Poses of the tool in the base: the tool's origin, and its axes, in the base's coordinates. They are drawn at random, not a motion.
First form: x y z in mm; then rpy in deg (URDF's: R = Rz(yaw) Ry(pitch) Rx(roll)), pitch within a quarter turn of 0, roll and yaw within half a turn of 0.
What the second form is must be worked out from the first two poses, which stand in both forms.
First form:
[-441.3, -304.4, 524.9, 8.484, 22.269, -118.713]
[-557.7, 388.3, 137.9, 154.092, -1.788, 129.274]
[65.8, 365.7, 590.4, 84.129, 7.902, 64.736]
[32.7, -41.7, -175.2, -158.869, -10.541, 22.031]
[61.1, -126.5, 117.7, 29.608, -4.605, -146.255]
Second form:
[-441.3, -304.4, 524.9, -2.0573, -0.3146, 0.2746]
[-557.7, 388.3, 137.9, -2.3022, 0.3262, -2.8212]
[65.8, 365.7, 590.4, 0.0806, 1.1328, 1.3296]
[32.7, -41.7, -175.2, -0.4237, 0.0230, -2.7319]
[61.1, -126.5, 117.7, -2.5848, -0.2181, -0.4786]

